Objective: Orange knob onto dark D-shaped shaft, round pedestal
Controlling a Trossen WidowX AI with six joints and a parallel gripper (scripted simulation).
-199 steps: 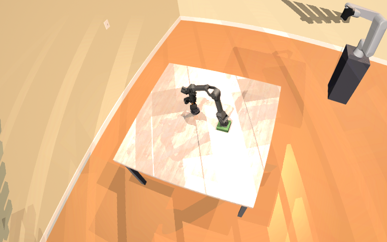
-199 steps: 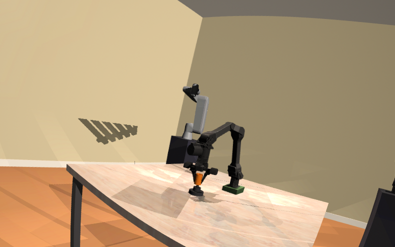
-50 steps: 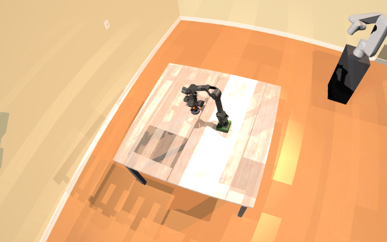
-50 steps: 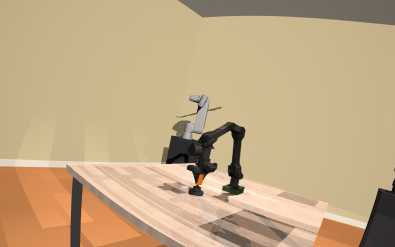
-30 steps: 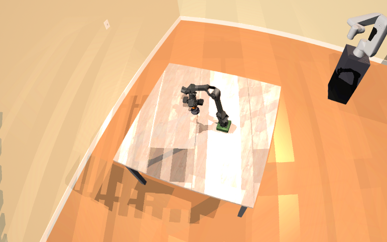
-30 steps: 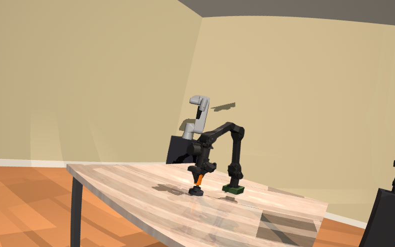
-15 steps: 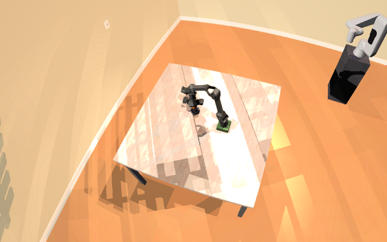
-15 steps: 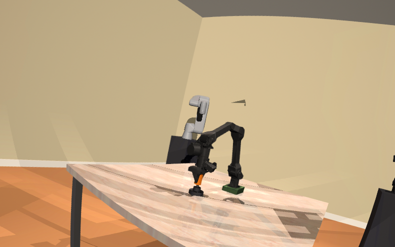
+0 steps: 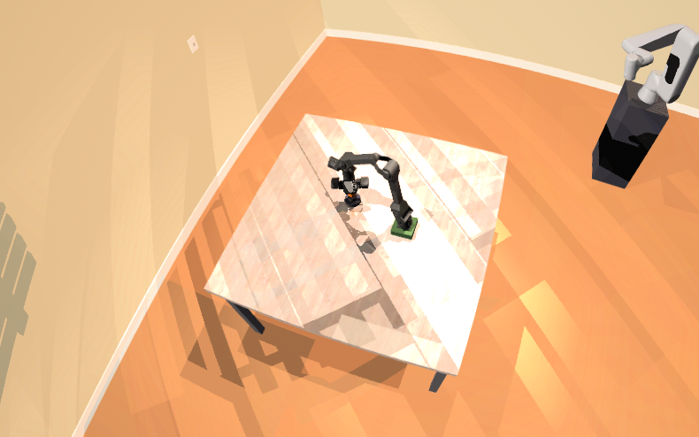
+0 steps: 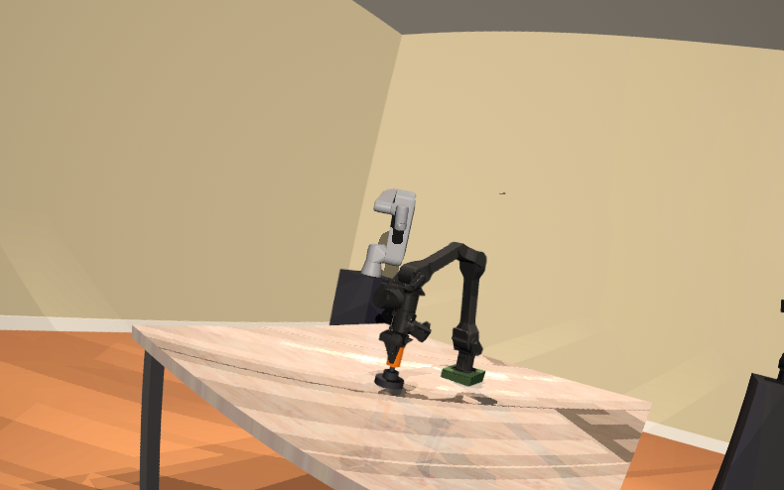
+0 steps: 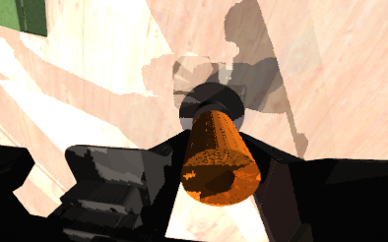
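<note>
Now: the pedestal 40 mm below my gripper tip. From my gripper tip the other things lie so: orange knob: 20 mm above.
</note>
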